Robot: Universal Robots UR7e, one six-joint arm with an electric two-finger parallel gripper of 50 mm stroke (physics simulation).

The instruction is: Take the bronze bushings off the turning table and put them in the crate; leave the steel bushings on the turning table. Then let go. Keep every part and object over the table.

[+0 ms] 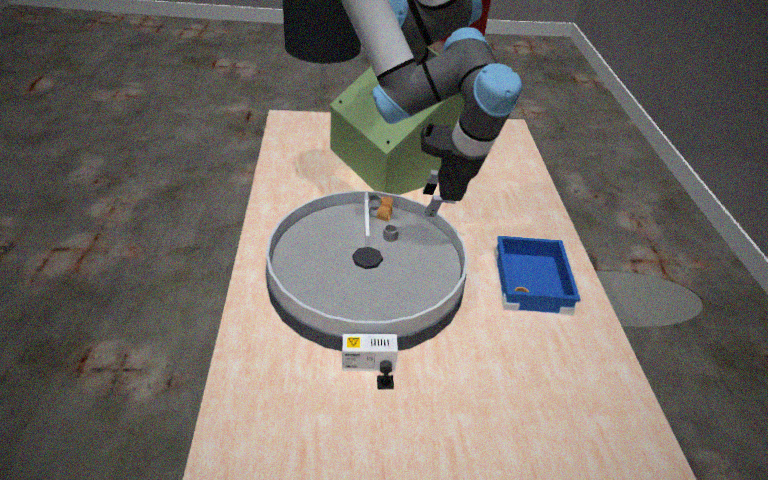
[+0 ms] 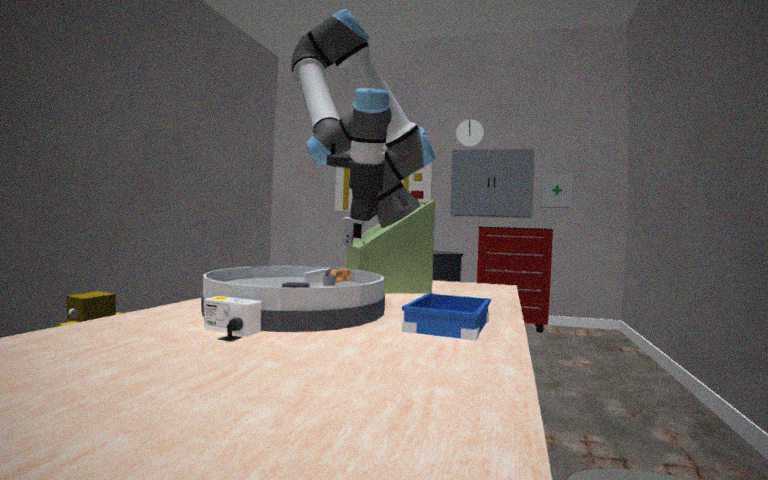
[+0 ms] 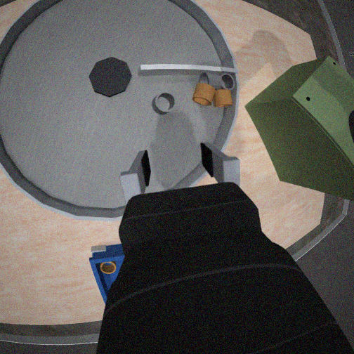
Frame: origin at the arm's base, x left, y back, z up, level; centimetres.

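Seen in the pictures: gripper, fingertip midpoint: (image 1: pixel 428 204) (image 2: pixel 352 240); arm's base at its link origin: (image 2: pixel 401 216).
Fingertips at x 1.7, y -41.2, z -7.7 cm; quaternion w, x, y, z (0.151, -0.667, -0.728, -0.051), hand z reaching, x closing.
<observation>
Pixels of each thing's top centre, then the offset from my fingertips to it. "spot": a spot on its surface instead.
- third steel bushing at its top centre: (image 1: pixel 390 228) (image 2: pixel 329 275) dx -7.3, dy +2.4, dz -9.1 cm
- bronze bushing at its top centre: (image 1: pixel 522 292) dx +20.9, dy -10.5, dz -13.8 cm
- blue crate at its top centre: (image 2: pixel 449 302) (image 1: pixel 536 265) dx +24.7, dy -3.9, dz -11.9 cm
- thin white bar at a spot on its surface: (image 1: pixel 367 217) spot: dx -12.6, dy +5.2, dz -8.5 cm
- dark hub at its top centre: (image 1: pixel 367 256) (image 2: pixel 295 283) dx -12.1, dy -5.4, dz -10.8 cm
- white box at its top centre: (image 1: pixel 370 342) (image 2: pixel 232 300) dx -10.8, dy -28.7, dz -11.1 cm
My gripper (image 1: pixel 431 199) (image 2: pixel 353 233) (image 3: pixel 174 157) is open and empty, above the turning table's rim on the robot-base side. On the grey turning table (image 1: pixel 322 288) (image 2: pixel 339 300) (image 3: pixel 60 150), two bronze bushings lie side by side: one (image 3: pixel 203 94) nearer the hub, another (image 3: pixel 223 98) near the wall. Two steel bushings, one (image 3: pixel 204 78) partly hidden and one (image 3: pixel 227 81) at the wall, sit between them and the white bar. A third steel bushing (image 1: pixel 390 232) (image 3: pixel 164 102) stands apart, nearer the hub. A bronze bushing (image 1: pixel 521 289) (image 3: pixel 108 268) is in the blue crate (image 1: pixel 538 298) (image 2: pixel 444 321).
A thin white bar (image 1: pixel 367 217) (image 3: pixel 185 67) reaches inward from the turning table's wall. The dark hub (image 1: pixel 367 257) (image 3: pixel 110 76) is at its centre. The green robot base (image 1: pixel 362 141) (image 2: pixel 390 263) (image 3: pixel 280 120) stands behind it. A white box (image 1: pixel 369 352) (image 2: pixel 232 316) stands in front.
</observation>
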